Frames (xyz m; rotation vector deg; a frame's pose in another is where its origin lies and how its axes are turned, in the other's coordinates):
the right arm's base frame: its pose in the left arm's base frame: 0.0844 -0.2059 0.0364 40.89 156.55 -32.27
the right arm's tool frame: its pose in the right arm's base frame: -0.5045 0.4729 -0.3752 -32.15 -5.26 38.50
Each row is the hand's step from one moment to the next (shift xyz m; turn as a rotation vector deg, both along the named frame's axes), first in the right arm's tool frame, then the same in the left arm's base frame.
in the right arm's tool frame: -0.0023 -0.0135 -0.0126 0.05 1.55 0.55
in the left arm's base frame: -0.0163 -0.0076 0.0048 1.43 0.77 0.26
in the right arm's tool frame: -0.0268 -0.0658 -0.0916 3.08 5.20 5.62
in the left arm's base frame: -0.0915 -0.0473 0.0533 5.94 4.72 -3.25
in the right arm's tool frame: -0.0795 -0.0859 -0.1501 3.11 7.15 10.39
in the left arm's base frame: -0.1210 -0.0969 0.1105 10.12 5.27 -6.21
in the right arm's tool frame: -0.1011 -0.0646 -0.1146 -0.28 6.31 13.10
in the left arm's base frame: -0.0770 -0.1081 0.0996 12.32 1.67 -7.55
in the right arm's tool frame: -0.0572 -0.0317 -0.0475 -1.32 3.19 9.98
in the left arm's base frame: -0.0299 -0.0604 0.0446 8.61 -0.49 -6.09
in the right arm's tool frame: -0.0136 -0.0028 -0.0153 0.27 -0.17 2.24
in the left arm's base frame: -0.0060 -0.0116 0.0160 1.08 -0.07 -1.99
